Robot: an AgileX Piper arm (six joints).
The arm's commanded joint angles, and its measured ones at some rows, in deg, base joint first. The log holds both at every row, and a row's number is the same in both.
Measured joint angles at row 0:
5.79 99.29 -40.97 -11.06 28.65 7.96
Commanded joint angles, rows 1 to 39:
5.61 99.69 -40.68 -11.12 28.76 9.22
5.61 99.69 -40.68 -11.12 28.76 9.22
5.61 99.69 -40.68 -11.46 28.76 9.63
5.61 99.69 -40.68 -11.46 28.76 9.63
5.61 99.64 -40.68 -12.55 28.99 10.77
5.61 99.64 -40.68 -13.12 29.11 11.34
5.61 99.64 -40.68 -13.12 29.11 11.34
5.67 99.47 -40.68 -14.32 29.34 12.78
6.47 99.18 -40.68 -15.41 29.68 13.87
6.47 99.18 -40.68 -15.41 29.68 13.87
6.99 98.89 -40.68 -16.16 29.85 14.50
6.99 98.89 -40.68 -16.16 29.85 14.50
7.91 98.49 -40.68 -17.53 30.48 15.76
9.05 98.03 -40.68 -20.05 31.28 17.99
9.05 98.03 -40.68 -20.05 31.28 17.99
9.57 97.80 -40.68 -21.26 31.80 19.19
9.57 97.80 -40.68 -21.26 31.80 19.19
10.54 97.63 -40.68 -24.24 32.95 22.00
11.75 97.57 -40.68 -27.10 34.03 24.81
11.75 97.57 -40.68 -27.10 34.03 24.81
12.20 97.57 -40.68 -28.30 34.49 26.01
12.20 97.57 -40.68 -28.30 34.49 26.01
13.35 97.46 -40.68 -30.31 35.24 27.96
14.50 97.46 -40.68 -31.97 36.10 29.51
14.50 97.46 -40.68 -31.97 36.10 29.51
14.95 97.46 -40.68 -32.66 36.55 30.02
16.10 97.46 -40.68 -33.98 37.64 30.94
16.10 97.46 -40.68 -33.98 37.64 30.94
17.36 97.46 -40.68 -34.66 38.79 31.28
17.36 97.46 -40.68 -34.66 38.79 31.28
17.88 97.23 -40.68 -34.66 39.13 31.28
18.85 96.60 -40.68 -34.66 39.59 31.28
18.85 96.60 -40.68 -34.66 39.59 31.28
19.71 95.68 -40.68 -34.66 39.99 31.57
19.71 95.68 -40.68 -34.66 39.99 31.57
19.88 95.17 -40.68 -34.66 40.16 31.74
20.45 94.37 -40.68 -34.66 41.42 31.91
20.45 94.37 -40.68 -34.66 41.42 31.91
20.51 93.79 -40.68 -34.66 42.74 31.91
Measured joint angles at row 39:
20.23 95.28 -40.79 -32.14 38.90 31.40
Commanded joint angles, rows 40 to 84:
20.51 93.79 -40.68 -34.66 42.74 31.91
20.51 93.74 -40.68 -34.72 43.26 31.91
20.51 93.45 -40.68 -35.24 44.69 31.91
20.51 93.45 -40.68 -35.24 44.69 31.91
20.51 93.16 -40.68 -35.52 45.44 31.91
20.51 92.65 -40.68 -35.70 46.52 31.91
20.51 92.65 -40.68 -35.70 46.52 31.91
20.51 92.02 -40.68 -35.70 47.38 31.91
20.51 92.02 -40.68 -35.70 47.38 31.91
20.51 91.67 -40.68 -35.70 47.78 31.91
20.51 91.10 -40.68 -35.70 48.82 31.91
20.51 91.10 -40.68 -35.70 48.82 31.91
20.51 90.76 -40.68 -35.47 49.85 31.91
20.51 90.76 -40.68 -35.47 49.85 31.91
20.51 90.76 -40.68 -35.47 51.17 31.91
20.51 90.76 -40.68 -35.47 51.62 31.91
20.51 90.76 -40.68 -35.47 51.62 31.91
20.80 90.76 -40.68 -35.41 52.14 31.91
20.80 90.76 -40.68 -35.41 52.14 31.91
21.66 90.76 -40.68 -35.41 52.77 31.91
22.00 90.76 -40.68 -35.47 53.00 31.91
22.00 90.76 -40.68 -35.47 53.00 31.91
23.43 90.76 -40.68 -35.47 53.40 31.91
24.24 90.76 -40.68 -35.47 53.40 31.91
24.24 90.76 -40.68 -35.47 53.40 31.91
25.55 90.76 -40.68 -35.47 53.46 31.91
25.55 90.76 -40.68 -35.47 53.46 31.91
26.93 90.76 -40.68 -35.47 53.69 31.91
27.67 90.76 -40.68 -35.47 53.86 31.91
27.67 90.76 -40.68 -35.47 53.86 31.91
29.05 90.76 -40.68 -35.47 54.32 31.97
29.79 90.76 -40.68 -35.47 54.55 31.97
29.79 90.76 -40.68 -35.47 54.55 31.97
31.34 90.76 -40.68 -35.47 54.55 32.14
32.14 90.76 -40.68 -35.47 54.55 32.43
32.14 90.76 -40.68 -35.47 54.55 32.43
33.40 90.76 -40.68 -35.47 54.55 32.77
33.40 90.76 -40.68 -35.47 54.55 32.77
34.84 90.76 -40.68 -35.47 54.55 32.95
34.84 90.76 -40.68 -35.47 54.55 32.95
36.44 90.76 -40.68 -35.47 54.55 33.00
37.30 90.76 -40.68 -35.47 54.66 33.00
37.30 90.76 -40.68 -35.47 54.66 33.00
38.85 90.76 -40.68 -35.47 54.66 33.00
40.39 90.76 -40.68 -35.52 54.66 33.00
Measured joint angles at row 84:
38.62 91.10 -40.74 -33.06 52.25 32.49
